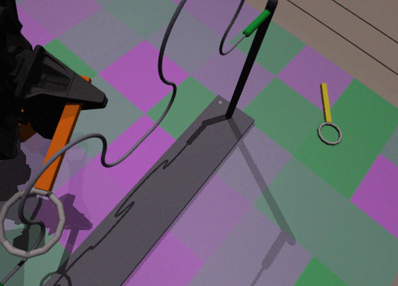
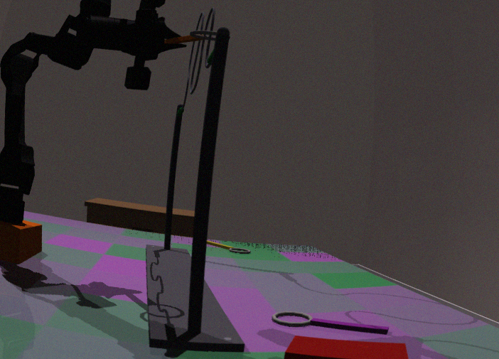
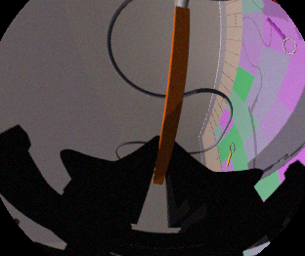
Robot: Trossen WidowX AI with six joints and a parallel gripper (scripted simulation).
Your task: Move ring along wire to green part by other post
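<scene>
The orange-handled ring is 90 mm to the right of my gripper tip and 20 mm below it. Round my gripper tip: red block 430 mm below, 380 mm to the right, 140 mm ahead; purple-handled ring 430 mm below, 230 mm to the right, 190 mm ahead; yellow-handled ring 460 mm to the left, 430 mm below, 290 mm ahead.
</scene>
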